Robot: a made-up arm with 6 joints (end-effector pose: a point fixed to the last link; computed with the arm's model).
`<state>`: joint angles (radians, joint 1 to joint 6).
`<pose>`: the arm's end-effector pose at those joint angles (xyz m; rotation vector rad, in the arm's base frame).
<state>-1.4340 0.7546 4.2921 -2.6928 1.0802 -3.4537</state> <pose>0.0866 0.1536 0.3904 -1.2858 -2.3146 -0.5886</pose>
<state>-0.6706 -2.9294 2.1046 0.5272 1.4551 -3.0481</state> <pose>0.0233 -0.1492 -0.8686 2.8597 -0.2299 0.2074</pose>
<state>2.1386 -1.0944 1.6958 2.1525 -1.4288 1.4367</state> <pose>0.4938 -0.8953 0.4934 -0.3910 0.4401 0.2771</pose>
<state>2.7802 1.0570 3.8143 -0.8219 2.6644 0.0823</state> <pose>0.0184 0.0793 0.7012 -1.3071 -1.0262 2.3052</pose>
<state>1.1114 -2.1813 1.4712 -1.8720 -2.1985 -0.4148</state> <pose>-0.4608 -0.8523 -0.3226 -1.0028 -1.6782 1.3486</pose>
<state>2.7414 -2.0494 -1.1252 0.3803 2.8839 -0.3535</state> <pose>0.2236 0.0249 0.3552 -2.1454 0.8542 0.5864</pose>
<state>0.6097 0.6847 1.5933 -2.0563 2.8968 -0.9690</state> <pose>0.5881 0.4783 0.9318 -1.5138 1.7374 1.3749</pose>
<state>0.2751 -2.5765 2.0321 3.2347 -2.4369 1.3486</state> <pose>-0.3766 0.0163 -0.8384 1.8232 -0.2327 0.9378</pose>
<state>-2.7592 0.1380 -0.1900 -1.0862 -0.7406 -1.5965</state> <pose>-0.5287 -0.1531 0.4203 -1.5069 2.2090 0.5423</pose>
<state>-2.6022 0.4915 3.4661 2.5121 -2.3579 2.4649</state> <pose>0.2913 0.0627 0.6528 1.1404 0.3076 -2.8810</pose>
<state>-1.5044 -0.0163 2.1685 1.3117 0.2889 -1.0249</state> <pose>-0.0575 0.4078 1.0683 -2.0304 -1.4414 -0.8747</pose>
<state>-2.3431 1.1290 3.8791 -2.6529 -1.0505 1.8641</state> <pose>0.0617 -0.0866 0.6409 -2.3825 -0.1005 0.7943</pose>
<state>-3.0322 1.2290 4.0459 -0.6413 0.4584 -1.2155</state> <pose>-0.0389 0.0913 0.5729 -1.3148 -0.2077 0.3537</pose>
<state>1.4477 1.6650 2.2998 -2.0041 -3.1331 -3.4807</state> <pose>0.0779 1.0350 0.3319 -0.7151 1.5518 -0.7632</pose>
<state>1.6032 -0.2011 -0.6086 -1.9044 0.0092 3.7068</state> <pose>-0.0497 0.3366 0.3713 -1.6583 -1.2196 1.4411</pose>
